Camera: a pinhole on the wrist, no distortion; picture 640 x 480 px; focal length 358.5 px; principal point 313.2 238.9 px. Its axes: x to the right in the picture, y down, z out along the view. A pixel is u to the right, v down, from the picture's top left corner.
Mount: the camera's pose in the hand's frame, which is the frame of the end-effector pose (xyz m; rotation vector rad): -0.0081 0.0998 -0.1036 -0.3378 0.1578 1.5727
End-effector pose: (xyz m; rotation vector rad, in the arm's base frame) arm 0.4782 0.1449 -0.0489 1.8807 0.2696 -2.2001
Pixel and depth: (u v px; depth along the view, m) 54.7 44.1 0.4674
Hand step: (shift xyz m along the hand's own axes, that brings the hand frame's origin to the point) 0.1903 -0.0676 0.4701
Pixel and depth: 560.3 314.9 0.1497
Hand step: -0.0568 0.2429 0.0023
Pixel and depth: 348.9 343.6 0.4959
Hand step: -0.2090 0.2944 0.3335
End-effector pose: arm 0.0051 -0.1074 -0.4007 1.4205 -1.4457 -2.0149
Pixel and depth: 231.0 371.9 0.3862
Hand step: -0.1949 0.1295 0.2729
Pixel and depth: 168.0 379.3 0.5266
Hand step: -0.2736 0.0520 0.4373
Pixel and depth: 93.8 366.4 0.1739
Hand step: -0.0896 0.0500 0.0869
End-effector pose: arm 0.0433 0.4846 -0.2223 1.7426 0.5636 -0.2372
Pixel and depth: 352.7 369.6 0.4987
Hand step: -0.2461 0.2992 0.3304
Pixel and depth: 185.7 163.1 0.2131
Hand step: 0.0121 0.0950 0.1261
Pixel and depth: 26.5 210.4 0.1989
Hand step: -0.0153 0.0104 0.1353
